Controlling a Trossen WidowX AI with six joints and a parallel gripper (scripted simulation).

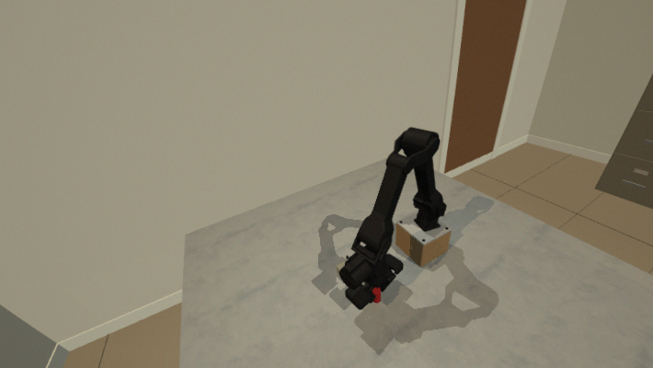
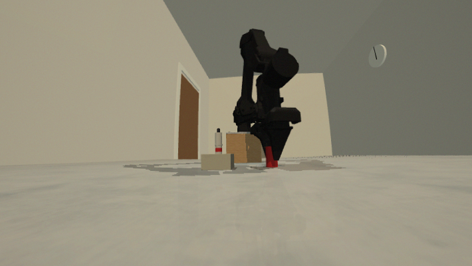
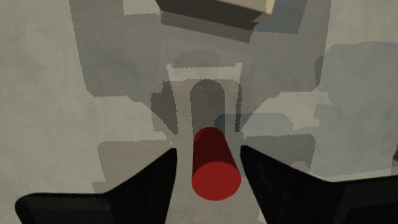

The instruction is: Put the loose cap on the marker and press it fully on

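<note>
Now: gripper tip 12 cm to the left of the holder block and 4 cm short of it. The rest, counted from my gripper tip: marker cap: 1 cm above.
</note>
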